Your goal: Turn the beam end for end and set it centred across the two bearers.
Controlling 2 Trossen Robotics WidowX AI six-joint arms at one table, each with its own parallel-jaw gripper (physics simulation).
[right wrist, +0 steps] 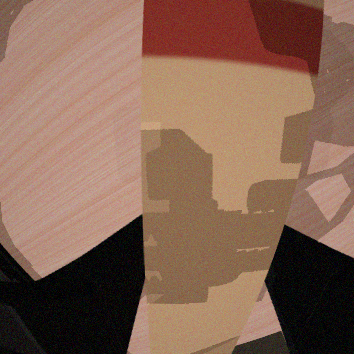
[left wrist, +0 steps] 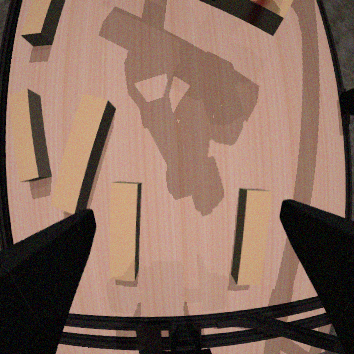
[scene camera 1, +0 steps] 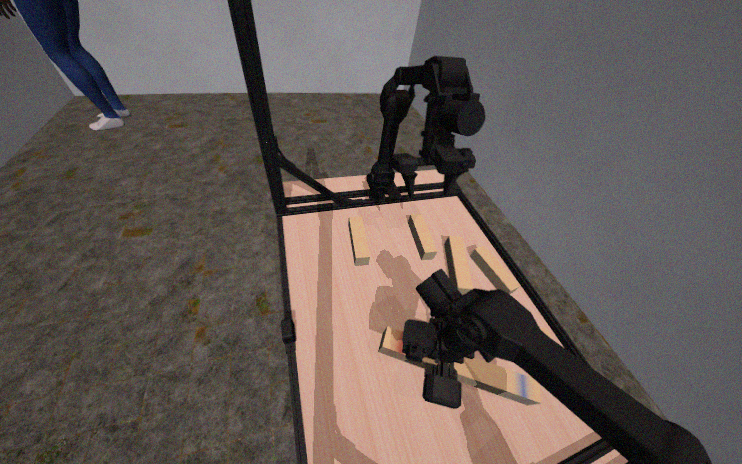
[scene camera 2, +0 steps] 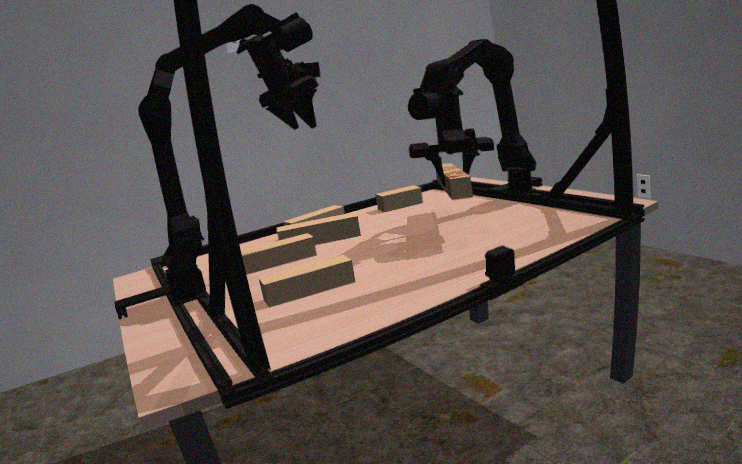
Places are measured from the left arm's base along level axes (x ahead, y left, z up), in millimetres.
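Pixels of known places: left gripper, fingertip midpoint: point(left wrist: 188, 214) point(scene camera 1: 428, 196) point(scene camera 2: 305, 128); right gripper, fingertip midpoint: point(right wrist: 201, 222) point(scene camera 1: 430, 357); left arm's base at its link origin: point(left wrist: 184, 335) point(scene camera 1: 376, 195) point(scene camera 2: 188, 296); right arm's base at its link origin: point(scene camera 2: 521, 191).
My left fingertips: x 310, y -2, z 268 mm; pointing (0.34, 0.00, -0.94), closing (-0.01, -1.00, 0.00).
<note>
Ahead of a thing's pixels: the offset from my left fingertips to its middle. "spot": to the spot under its first point. Level surfaces: height alone.
The beam {336 mm ahead, 26 mm right, 177 mm down} point(scene camera 1: 489, 374) point(scene camera 2: 458, 183) point(right wrist: 225, 140) is a long tan block with a red band {spot: 272 mm ahead, 142 mm right, 147 mm down} point(scene camera 1: 400, 346) point(right wrist: 211, 28) at one end and a blue band {spot: 408 mm ahead, 83 mm left, 163 mm down} point(scene camera 1: 521, 385) at the other. My right gripper point(scene camera 1: 440, 356) point(scene camera 2: 452, 168) point(right wrist: 201, 222) is shut on it near the red end and holds it a little above the table. The beam's red end shows at the top of the left wrist view point(left wrist: 246, 10). The two bearers {102 mm back, 124 mm right, 266 mm down} point(scene camera 1: 359, 239) {78 mm back, 98 mm left, 266 mm down} point(scene camera 1: 422, 235) point(left wrist: 123, 228) point(left wrist: 251, 235) point(scene camera 2: 307, 278) point(scene camera 2: 277, 250) lie parallel at the far end. My left gripper point(scene camera 1: 430, 177) point(scene camera 2: 297, 115) point(left wrist: 188, 214) hangs open and empty high above them.
Two more tan blocks {59 mm ahead, 166 mm left, 263 mm down} point(scene camera 1: 458, 262) {104 mm ahead, 281 mm left, 266 mm down} point(scene camera 1: 493, 267) point(scene camera 2: 323, 227) point(scene camera 2: 316, 213) lie beside the bearers by the table's right edge. Another block {371 mm ahead, 270 mm left, 264 mm down} point(scene camera 2: 399, 198) lies near the right arm's base. A black frame point(scene camera 1: 288, 295) rims the wooden table {288 mm down} point(scene camera 1: 346, 391), with a tall post point(scene camera 1: 254, 92).
</note>
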